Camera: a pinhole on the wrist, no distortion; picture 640 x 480 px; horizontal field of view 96.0 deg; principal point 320.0 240.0 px. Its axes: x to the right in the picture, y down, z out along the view. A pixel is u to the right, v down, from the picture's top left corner.
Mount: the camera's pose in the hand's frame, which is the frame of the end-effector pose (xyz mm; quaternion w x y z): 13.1 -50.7 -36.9 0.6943 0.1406 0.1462 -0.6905
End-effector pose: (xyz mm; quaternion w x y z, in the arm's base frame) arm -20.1 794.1 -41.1 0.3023 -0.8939 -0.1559 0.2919
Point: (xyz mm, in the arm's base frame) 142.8 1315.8 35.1
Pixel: outside the picture
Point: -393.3 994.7 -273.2
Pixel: 191.4 166.9
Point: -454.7 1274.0 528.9
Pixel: outside the picture
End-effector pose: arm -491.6 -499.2 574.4 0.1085 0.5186 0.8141 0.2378
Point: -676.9 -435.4 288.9
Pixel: 429.7 341.3
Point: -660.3 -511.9 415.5
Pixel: 528.2 306.9
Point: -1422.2 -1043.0 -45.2
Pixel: outside the picture
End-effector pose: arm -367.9 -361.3 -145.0 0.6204 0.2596 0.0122 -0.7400
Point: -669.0 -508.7 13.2
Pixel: 320.7 305.8
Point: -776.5 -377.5 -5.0
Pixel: 415.7 226.1
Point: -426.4 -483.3 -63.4
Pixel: 83.4 387.4
